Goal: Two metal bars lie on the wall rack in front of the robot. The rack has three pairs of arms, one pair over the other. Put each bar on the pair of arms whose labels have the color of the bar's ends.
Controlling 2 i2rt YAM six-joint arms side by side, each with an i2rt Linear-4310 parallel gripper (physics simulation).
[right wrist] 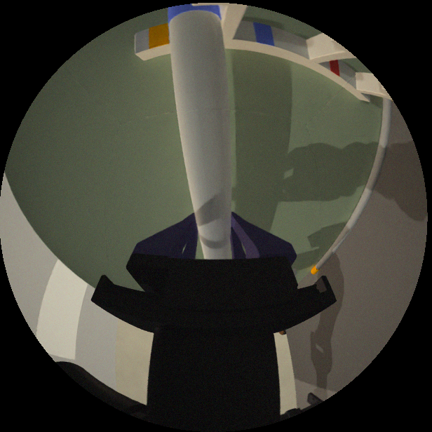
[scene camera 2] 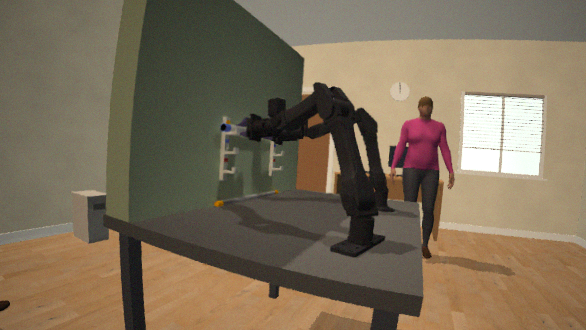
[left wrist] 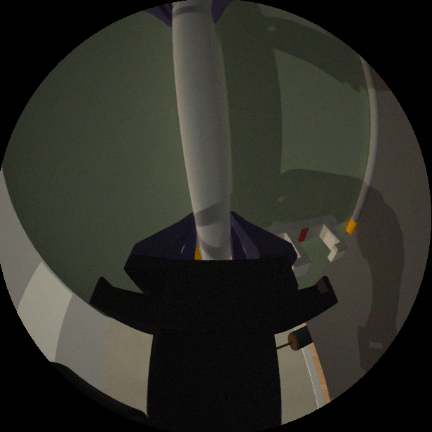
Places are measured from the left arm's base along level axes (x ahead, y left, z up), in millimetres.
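Pixels of known places: left arm's base, link origin: (scene camera 2: 359, 244); right arm's base, link origin: (scene camera 2: 379, 207).
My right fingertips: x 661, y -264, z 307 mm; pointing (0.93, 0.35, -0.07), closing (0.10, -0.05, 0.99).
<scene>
Ahead of a thing's pixels: the offset from my right fingertips to its top centre. "spot": to the spot under its first point. Level surfaces: height alone.
The blue-ended bar {spot: 106 mm back, 238 mm left, 7 mm down} (scene camera 2: 235, 130) (left wrist: 202, 115) (right wrist: 202, 110) is level at the top pair of arms, by the orange labels; whether it touches them is unclear. My left gripper (scene camera 2: 244, 128) (left wrist: 212, 216) is shut on it near its left end. My right gripper (right wrist: 213, 217) is shut on it farther right, and its fingers show at the top of the left wrist view. The wall rack {spot: 50 mm back, 251 mm left, 154 mm down} (scene camera 2: 221, 167) (right wrist: 145, 53) has blue labels at the middle arms and red at the lowest. The orange-ended bar {6 mm ahead, 27 mm left, 286 mm down} (scene camera 2: 247, 198) (left wrist: 373, 130) (right wrist: 384, 140) lies on the table at the wall's foot.
The green wall panel (scene camera 2: 200, 65) (left wrist: 100, 125) (right wrist: 100, 125) stands at the back of the dark table {307 mm down} (scene camera 2: 280, 215). The middle and lowest rack arms stick out below the held bar. A person in pink (scene camera 2: 424, 145) stands beyond the table.
</scene>
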